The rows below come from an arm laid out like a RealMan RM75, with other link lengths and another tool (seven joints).
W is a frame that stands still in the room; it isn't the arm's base.
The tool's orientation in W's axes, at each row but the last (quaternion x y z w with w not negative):
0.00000, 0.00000, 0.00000, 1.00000
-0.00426, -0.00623, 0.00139, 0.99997
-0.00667, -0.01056, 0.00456, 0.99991
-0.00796, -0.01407, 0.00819, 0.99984
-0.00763, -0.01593, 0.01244, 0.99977
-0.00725, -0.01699, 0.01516, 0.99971
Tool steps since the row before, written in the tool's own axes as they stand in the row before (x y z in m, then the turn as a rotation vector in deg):
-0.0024, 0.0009, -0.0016, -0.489, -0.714, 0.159
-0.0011, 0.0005, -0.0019, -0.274, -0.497, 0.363
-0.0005, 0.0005, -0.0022, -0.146, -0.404, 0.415
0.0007, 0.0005, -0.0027, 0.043, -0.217, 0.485
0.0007, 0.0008, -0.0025, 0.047, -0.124, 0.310
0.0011, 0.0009, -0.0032, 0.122, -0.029, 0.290
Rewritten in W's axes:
-0.0024, 0.0009, -0.0016, -0.489, -0.714, 0.159
-0.0011, 0.0005, -0.0019, -0.277, -0.495, 0.364
-0.0005, 0.0005, -0.0022, -0.151, -0.400, 0.417
0.0008, 0.0005, -0.0027, 0.033, -0.209, 0.489
0.0008, 0.0008, -0.0025, 0.040, -0.118, 0.313
0.0012, 0.0009, -0.0032, 0.113, -0.021, 0.294

